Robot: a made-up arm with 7 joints.
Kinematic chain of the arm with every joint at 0, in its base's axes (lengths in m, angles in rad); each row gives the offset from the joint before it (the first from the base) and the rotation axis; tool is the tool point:
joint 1: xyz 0 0 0.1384 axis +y
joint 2: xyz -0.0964 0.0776 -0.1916 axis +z
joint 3: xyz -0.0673 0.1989 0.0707 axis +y
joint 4: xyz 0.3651 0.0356 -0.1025 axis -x
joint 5: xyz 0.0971 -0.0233 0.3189 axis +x
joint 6: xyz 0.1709 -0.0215 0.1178 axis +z
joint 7: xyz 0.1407 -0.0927 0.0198 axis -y
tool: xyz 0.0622 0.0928 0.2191
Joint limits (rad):
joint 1: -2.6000..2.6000
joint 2: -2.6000..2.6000
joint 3: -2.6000..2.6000
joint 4: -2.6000..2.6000
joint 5: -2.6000..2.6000
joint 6: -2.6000..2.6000
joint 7: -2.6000..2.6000
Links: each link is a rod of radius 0.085 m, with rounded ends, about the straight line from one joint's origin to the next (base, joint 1, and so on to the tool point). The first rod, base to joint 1, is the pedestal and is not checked.
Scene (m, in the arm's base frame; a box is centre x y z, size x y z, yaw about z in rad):
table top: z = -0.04
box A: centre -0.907 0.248 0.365 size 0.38 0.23 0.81 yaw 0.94
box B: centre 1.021 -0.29 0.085 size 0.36 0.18 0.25 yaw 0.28
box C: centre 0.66 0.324 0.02 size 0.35 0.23 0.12 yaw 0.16
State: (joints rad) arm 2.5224 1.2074 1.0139 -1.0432 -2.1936 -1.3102 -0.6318
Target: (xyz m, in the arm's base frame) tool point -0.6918 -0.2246 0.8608
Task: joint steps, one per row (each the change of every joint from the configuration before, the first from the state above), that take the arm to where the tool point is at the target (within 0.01 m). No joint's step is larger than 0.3 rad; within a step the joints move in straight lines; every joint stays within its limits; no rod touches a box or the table.
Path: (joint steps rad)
1: 0.0066 0.0131 0.2679 -0.0371 0.0885 0.2439 0.1474
2: 0.0065 0.0130 0.2679 -0.0371 0.0885 0.2439 0.1474
3: -0.0201 -0.0793 0.0874 -0.1580 0.0775 -0.0088 -0.2094
4: -0.0202 -0.0793 0.0875 -0.1579 0.0774 -0.0088 -0.2094
5: -0.0201 -0.0793 0.0874 -0.1580 0.0774 -0.0088 -0.2094

